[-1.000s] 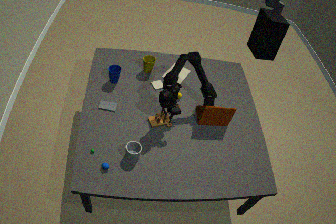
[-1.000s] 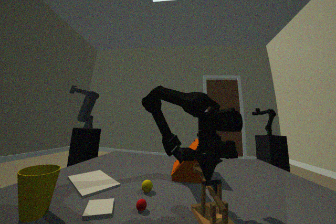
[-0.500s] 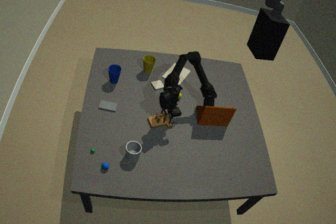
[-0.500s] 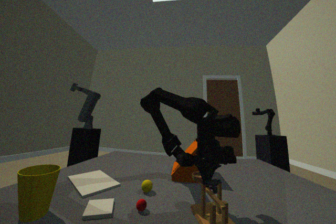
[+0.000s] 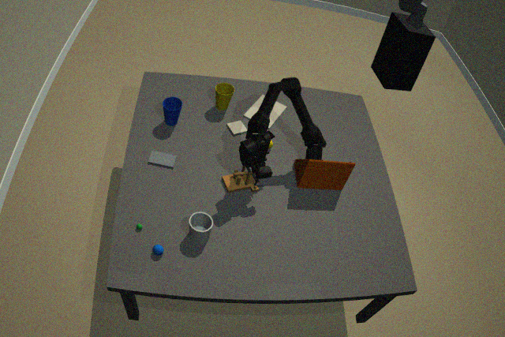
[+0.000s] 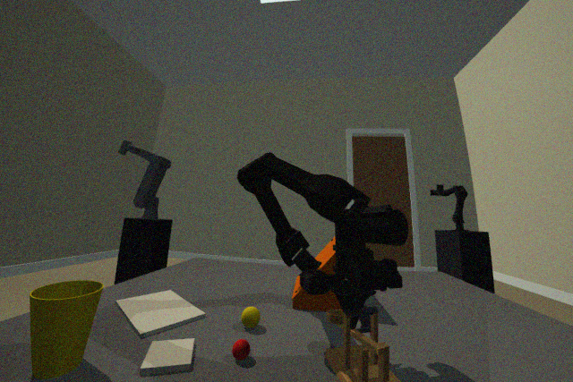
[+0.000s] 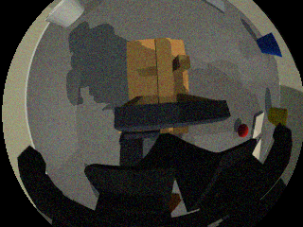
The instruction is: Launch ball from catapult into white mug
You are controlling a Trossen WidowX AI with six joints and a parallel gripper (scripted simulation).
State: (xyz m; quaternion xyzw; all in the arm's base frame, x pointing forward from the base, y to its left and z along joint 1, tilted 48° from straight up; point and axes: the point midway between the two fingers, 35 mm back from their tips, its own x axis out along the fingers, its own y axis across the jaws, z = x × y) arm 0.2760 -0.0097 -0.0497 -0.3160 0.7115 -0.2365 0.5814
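Right now my gripper tip is 1 cm to the right of the wooden catapult, 1 cm short of it and 1 cm above it. The rest, counted from my gripper tip: yellow ball: 20 cm to the right, 12 cm behind, 4 cm below; then red ball: 20 cm to the right, 4 cm below; then white mug: 26 cm to the left, 26 cm ahead, 3 cm below.
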